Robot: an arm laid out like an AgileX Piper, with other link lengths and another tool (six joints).
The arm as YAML. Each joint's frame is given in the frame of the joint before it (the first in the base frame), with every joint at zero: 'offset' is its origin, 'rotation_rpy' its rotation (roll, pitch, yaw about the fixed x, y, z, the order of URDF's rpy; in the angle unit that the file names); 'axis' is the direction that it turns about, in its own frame. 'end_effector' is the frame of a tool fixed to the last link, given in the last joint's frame.
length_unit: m
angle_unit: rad
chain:
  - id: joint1
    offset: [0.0, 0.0, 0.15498]
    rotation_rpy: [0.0, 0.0, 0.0]
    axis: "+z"
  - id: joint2
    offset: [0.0, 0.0, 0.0]
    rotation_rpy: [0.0, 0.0, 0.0]
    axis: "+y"
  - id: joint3
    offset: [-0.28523, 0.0, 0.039]
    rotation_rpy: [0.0, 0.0, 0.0]
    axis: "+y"
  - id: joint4
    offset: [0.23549, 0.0, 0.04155]
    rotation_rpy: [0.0, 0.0, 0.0]
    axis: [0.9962, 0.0, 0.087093]
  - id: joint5
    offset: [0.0, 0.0, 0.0]
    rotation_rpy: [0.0, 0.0, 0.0]
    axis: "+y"
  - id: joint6
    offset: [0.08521, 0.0, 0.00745]
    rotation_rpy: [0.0, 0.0, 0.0]
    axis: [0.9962, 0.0, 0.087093]
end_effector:
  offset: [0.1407, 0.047, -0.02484]
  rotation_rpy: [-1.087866, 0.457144, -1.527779]
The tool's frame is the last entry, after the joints.
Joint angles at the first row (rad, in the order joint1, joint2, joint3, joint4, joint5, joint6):
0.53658 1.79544 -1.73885 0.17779 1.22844 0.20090
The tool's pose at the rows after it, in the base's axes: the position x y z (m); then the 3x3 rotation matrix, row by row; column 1 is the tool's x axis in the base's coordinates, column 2 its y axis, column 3 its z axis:
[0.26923 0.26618 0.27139], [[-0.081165 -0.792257 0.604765], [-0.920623 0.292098 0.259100], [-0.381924 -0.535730 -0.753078]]
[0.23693 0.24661 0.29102], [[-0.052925 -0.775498 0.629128], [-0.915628 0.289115 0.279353], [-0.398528 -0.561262 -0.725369]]
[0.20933 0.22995 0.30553], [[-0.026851 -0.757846 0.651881], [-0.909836 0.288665 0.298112], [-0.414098 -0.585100 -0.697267]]
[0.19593 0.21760 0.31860], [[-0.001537 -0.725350 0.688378], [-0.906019 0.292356 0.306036], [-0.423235 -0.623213 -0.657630]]
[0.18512 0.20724 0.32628], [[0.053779 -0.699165 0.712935], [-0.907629 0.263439 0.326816], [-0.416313 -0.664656 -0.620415]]
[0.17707 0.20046 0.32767], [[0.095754 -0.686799 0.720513], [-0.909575 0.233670 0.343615], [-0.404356 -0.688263 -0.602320]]
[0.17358 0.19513 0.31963], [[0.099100 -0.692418 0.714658], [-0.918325 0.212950 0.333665], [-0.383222 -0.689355 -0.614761]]
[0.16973 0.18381 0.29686], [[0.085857 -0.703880 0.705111], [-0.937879 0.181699 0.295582], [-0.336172 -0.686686 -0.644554]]
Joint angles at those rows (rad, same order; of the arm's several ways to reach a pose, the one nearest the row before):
0.53658 1.67022 -1.66008 0.17779 1.23039 0.18794
0.53658 1.52001 -1.55481 0.17779 1.23725 0.17303
0.53657 1.39362 -1.47683 0.17779 1.24817 0.16134
0.53658 1.30941 -1.44737 0.16043 1.25200 0.15515
0.53656 1.24899 -1.42749 0.15024 1.25424 0.11046
0.53655 1.21239 -1.40708 0.14782 1.25558 0.07026
0.53660 1.20026 -1.37603 0.13635 1.25560 0.05891
0.53659 1.17912 -1.28940 0.10141 1.23334 0.05474

